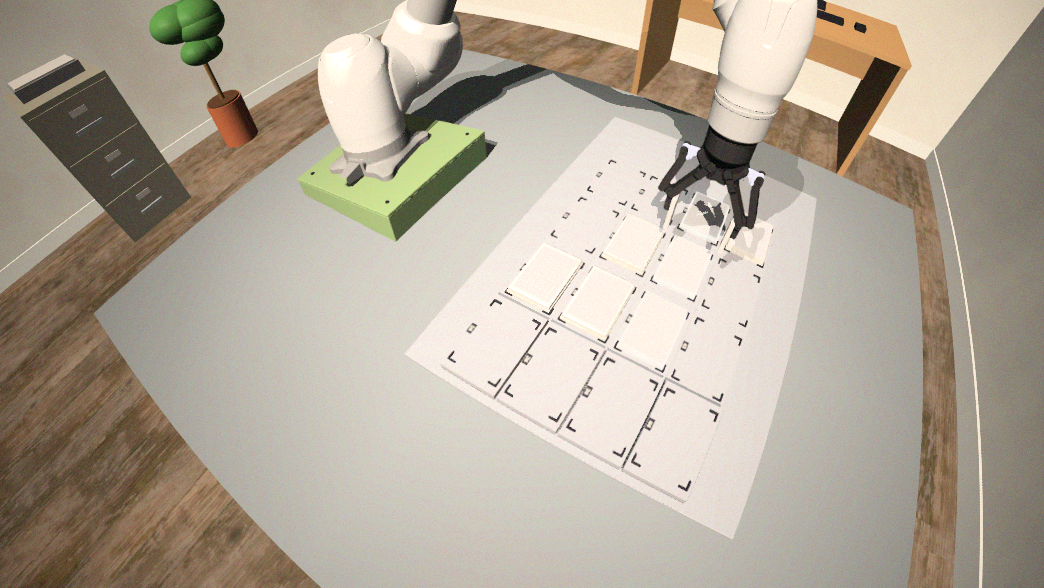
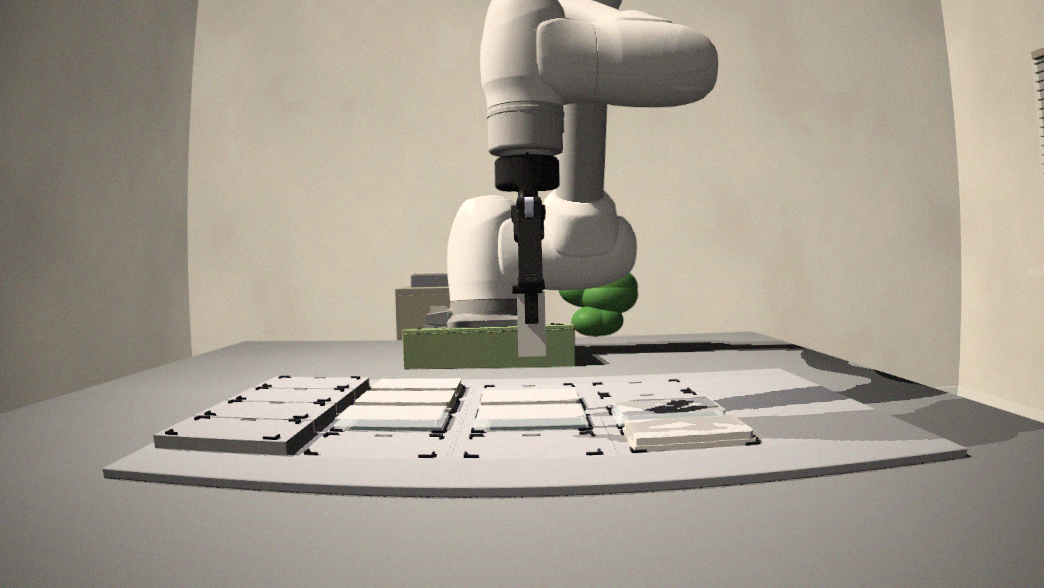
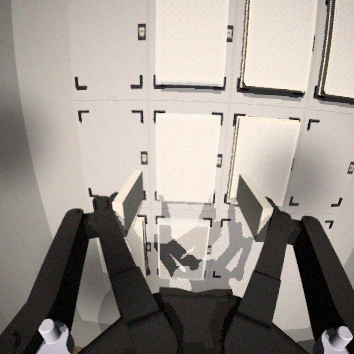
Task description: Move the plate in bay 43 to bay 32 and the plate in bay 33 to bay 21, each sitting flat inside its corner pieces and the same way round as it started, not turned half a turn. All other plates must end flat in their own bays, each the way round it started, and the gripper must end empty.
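Where they show: gripper, fingertip midpoint: (image 1: 694, 235) (image 2: 531, 350) (image 3: 189, 184); arm's base, origin of the base link: (image 1: 380, 153) (image 2: 487, 326).
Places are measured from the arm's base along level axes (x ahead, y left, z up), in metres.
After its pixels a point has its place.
My gripper (image 1: 699, 224) {x 0.702, y -0.046, z 0.033 m} (image 2: 531, 350) {x 0.702, y -0.046, z 0.033 m} (image 3: 189, 184) {x 0.702, y -0.046, z 0.033 m} is open and empty. It hangs above the second row, with its fingers apart on either side of the column of bays 31 to 33. A pale plate (image 1: 683, 267) {x 0.705, y -0.061, z -0.038 m} (image 2: 531, 414) {x 0.724, y -0.051, z -0.038 m} (image 3: 186, 152) {x 0.704, y -0.062, z -0.038 m} lies flat inside the corner pieces of bay 32. Bay 43 (image 1: 708, 357) {x 0.782, y -0.229, z -0.053 m} (image 2: 379, 444) {x 0.777, y -0.225, z -0.053 m} (image 3: 107, 50) {x 0.784, y -0.208, z -0.053 m} holds no plate. A pale plate (image 1: 650, 330) {x 0.670, y -0.221, z -0.038 m} (image 3: 190, 42) {x 0.680, y -0.194, z -0.038 m} lies flat in bay 33. Bay 21 (image 3: 224, 257) {x 0.663, y 0.145, z -0.053 m} shows no plate; gripper shadow and a finger cover part of it. Which way round the plates sit cannot be told.
Plates also lie in bay 22 (image 1: 633, 243) {x 0.600, y -0.039, z -0.038 m} (image 3: 265, 155) {x 0.598, y -0.043, z -0.038 m}, bay 23 (image 1: 597, 301) {x 0.569, y -0.197, z -0.038 m} (image 3: 278, 45) {x 0.576, y -0.178, z -0.038 m}, bay 13 (image 1: 545, 277) {x 0.468, y -0.180, z -0.038 m}, bay 31 (image 2: 668, 406) {x 0.738, y 0.112, z -0.038 m} (image 3: 182, 260) {x 0.738, y 0.128, z -0.038 m} and bay 41 (image 1: 752, 241) {x 0.844, y 0.072, z -0.038 m} (image 2: 690, 430) {x 0.863, y 0.087, z -0.038 m}. A raised row of bays (image 1: 544, 390) {x 0.539, y -0.384, z -0.038 m} (image 2: 241, 427) {x 0.749, y -0.383, z -0.038 m} runs along one end. The green base block (image 1: 398, 204) {x 0.152, y -0.149, z 0.012 m} stands apart.
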